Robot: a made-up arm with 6 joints. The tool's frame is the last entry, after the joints. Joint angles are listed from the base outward. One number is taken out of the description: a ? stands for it. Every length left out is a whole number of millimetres.
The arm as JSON. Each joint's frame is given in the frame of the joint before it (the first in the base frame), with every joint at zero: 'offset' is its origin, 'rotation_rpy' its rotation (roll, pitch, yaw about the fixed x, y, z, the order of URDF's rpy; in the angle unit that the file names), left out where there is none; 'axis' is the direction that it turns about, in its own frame. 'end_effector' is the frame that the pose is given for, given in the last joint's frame.
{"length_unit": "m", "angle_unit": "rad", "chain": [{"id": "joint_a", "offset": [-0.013, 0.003, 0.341], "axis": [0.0, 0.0, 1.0]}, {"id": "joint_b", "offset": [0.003, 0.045, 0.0], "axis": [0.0, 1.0, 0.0]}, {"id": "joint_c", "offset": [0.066, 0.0, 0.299], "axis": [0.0, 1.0, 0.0]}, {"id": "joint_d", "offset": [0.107, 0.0, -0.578], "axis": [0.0, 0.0, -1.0]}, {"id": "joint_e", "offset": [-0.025, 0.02, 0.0], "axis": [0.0, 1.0, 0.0]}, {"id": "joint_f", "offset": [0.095, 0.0, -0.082], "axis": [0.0, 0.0, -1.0]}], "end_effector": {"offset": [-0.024, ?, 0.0]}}
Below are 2 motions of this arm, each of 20 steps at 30 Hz.
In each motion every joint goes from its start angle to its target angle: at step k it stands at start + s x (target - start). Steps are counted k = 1, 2, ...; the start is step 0. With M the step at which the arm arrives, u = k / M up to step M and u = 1 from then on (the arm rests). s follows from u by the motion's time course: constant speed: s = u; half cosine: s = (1 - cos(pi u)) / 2; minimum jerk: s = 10 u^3 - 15 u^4 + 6 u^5.
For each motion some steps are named. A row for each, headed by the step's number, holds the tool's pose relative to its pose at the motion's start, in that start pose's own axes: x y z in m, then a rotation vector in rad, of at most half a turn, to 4 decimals.
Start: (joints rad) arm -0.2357 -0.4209 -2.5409 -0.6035 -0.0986 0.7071
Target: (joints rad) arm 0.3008 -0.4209 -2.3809 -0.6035 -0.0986 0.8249
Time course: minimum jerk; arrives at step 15
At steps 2, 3, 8, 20:
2: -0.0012 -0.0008 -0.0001 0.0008 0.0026 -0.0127
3: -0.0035 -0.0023 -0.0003 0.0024 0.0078 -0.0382
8: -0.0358 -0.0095 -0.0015 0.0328 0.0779 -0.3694
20: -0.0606 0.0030 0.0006 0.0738 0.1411 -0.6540

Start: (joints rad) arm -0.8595 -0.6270 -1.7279 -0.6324 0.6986 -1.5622
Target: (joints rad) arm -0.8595 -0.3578 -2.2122 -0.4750 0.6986 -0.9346
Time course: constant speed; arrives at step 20
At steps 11, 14, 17, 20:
11: -0.0447 -0.0433 0.0156 -0.0966 -0.0231 -0.4534
14: -0.0550 -0.0522 0.0204 -0.1228 -0.0366 -0.5758
17: -0.0644 -0.0601 0.0254 -0.1486 -0.0533 -0.6976
20: -0.0729 -0.0669 0.0306 -0.1738 -0.0734 -0.8187

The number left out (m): -0.025
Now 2 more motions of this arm.
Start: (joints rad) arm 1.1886 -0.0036 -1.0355 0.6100 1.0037 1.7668
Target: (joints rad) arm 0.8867 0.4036 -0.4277 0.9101 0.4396 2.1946
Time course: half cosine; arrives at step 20
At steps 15, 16, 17, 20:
15: 0.4429 -0.0980 -0.2647 -0.0117 -0.2096 -1.1661
16: 0.4652 -0.1176 -0.2736 -0.0077 -0.2338 -1.2336
17: 0.4824 -0.1343 -0.2801 -0.0042 -0.2544 -1.2873
20: 0.5041 -0.1577 -0.2877 0.0010 -0.2834 -1.3580

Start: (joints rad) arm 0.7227 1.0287 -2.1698 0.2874 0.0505 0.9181
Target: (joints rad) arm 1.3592 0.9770 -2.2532 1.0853 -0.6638 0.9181
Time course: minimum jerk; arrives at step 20
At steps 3, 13, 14, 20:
3: -0.0126 0.0090 0.0029 0.0242 0.0021 -0.0135
13: -0.3455 0.1759 0.1688 0.4879 0.0459 -0.5073
14: -0.3753 0.1835 0.1922 0.5081 0.0464 -0.5632
20: -0.4402 0.1953 0.2489 0.5353 0.0437 -0.6901

